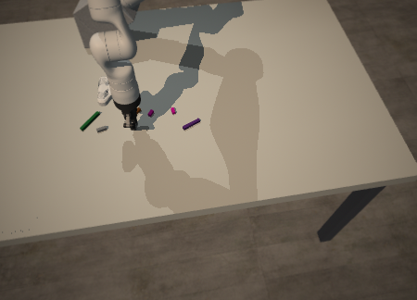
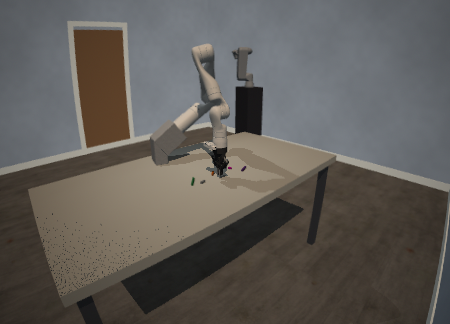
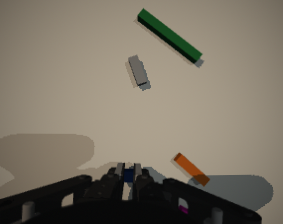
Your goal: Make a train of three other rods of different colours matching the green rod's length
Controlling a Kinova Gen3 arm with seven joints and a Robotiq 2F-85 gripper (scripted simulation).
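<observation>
Right now the blue rod is 20 mm below my hand. Round my hand: orange rod (70 mm behind, 30 mm below); grey rod (100 mm to the right, 30 mm below); green rod (30 mm behind, 150 mm to the right, 30 mm below).
</observation>
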